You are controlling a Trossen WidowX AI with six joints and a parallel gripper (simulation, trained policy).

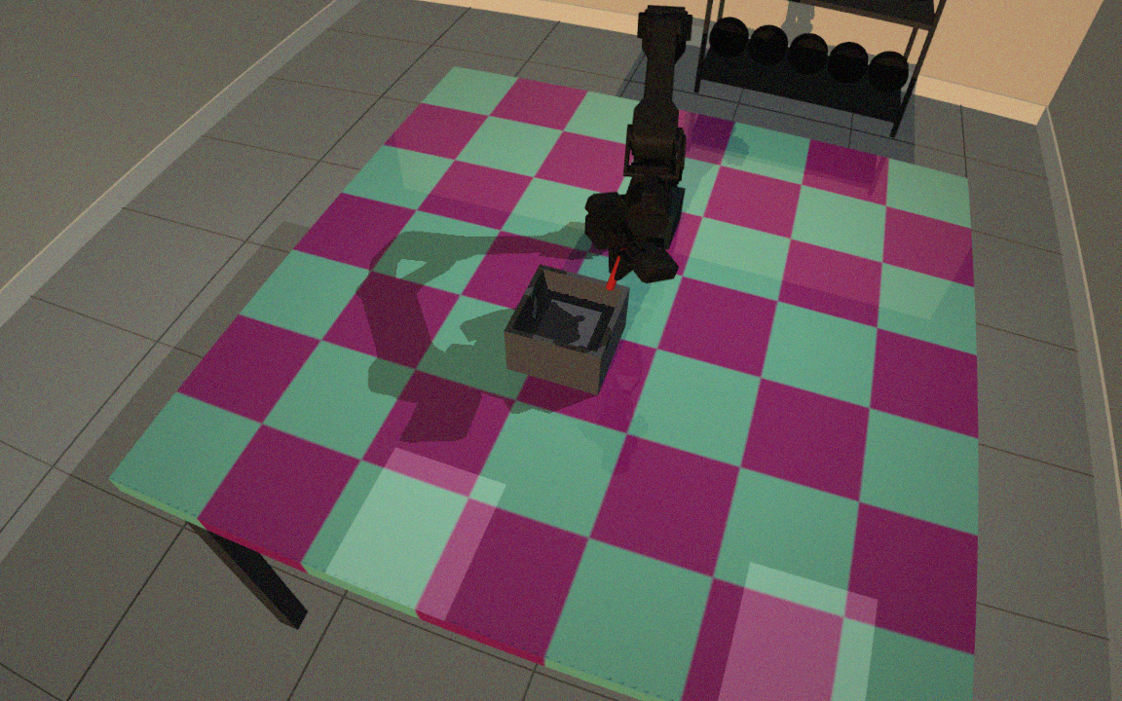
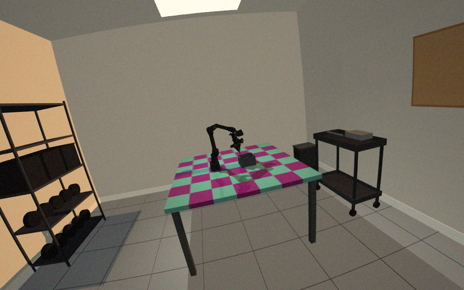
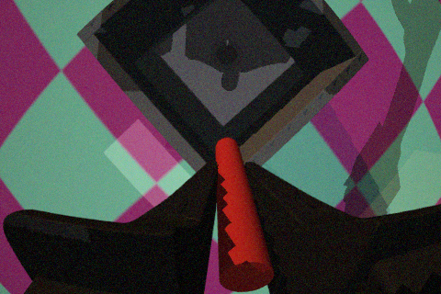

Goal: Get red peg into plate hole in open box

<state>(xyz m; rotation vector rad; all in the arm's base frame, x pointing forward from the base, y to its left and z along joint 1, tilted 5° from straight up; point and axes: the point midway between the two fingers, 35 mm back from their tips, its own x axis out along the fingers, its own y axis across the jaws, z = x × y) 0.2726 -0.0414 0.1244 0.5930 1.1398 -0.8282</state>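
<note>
My gripper tip is now 1 cm below the red peg. Round my gripper tip: grey plate 4 cm ahead, 7 cm to the right, 9 cm below; brown box 4 cm ahead, 7 cm to the right, 11 cm below.
</note>
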